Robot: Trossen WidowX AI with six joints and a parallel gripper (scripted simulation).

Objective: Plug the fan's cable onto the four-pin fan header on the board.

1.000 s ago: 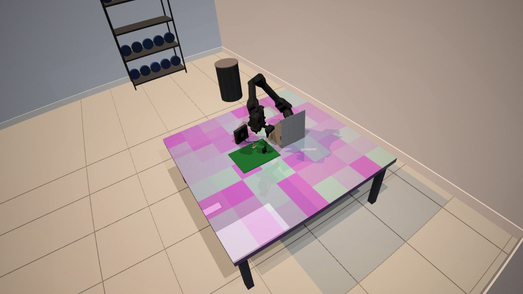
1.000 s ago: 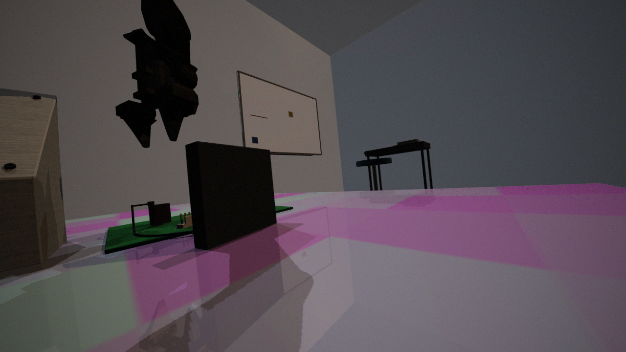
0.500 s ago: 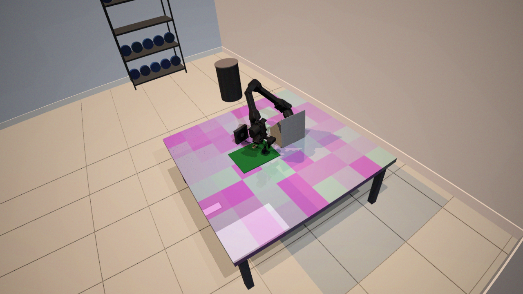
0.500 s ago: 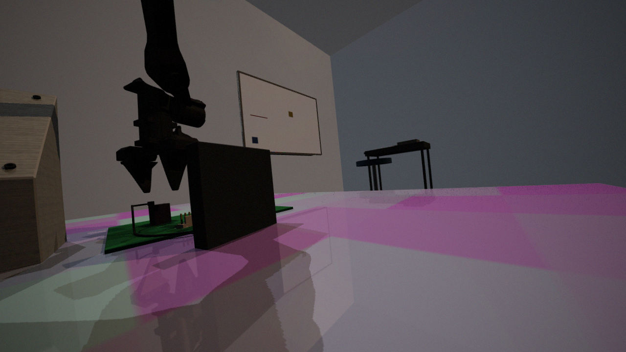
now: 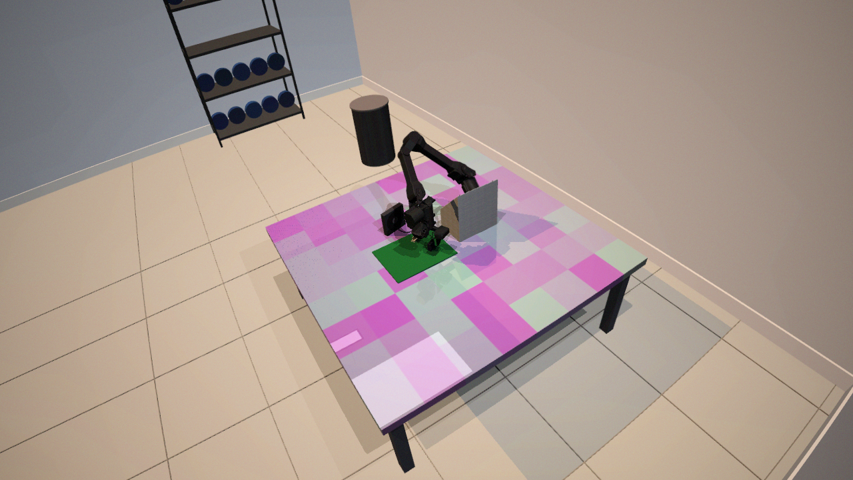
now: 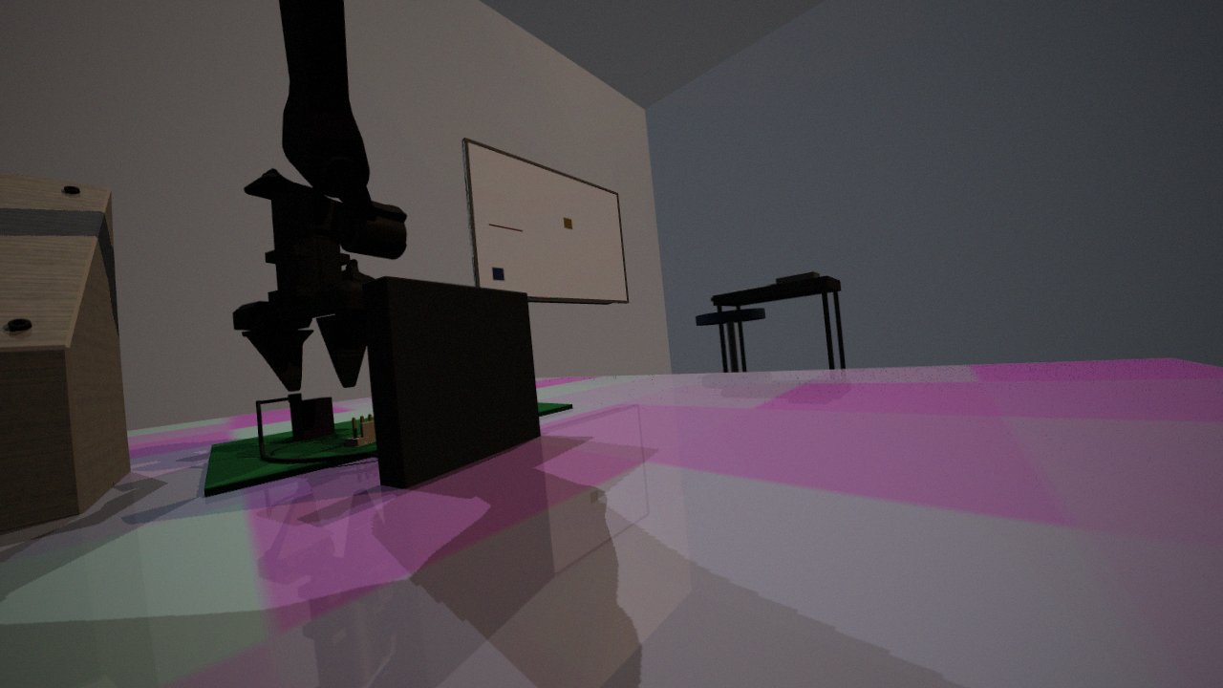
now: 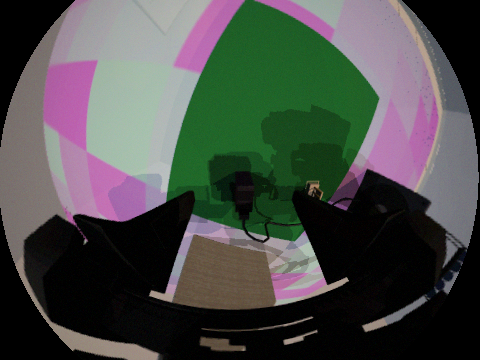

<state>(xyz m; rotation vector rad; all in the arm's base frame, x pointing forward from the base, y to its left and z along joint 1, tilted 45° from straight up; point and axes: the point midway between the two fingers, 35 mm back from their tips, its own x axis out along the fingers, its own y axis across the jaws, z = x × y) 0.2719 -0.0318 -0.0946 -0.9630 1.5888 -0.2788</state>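
My gripper tip is 30 mm above the fan plug and 10 mm past it. From my gripper tip the other things lie so: tan four-pin header (100 mm to the right, 50 mm below, 20 mm ahead); then green board (70 mm below, 70 mm ahead, 30 mm to the right); then black fan (220 mm to the right, 50 mm ahead, 10 mm above).
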